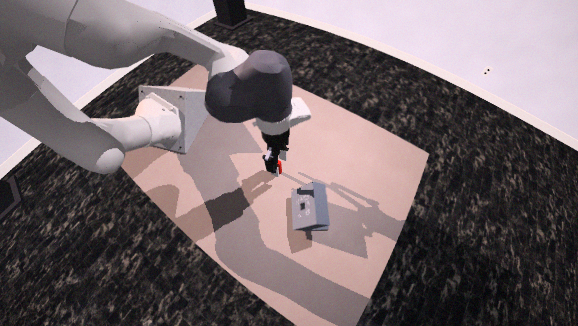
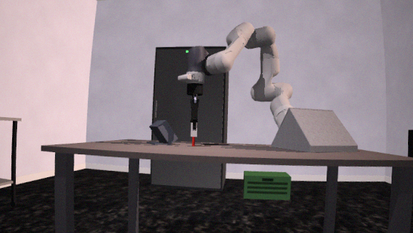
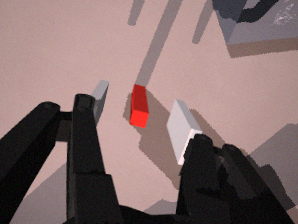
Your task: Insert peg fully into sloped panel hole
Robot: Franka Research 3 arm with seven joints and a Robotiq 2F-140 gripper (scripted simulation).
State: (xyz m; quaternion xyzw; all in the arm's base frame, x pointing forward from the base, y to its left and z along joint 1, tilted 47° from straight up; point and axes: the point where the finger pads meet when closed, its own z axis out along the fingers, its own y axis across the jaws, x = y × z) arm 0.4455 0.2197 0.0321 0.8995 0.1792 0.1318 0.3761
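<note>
The red peg lies 3 cm below my hand.
</note>
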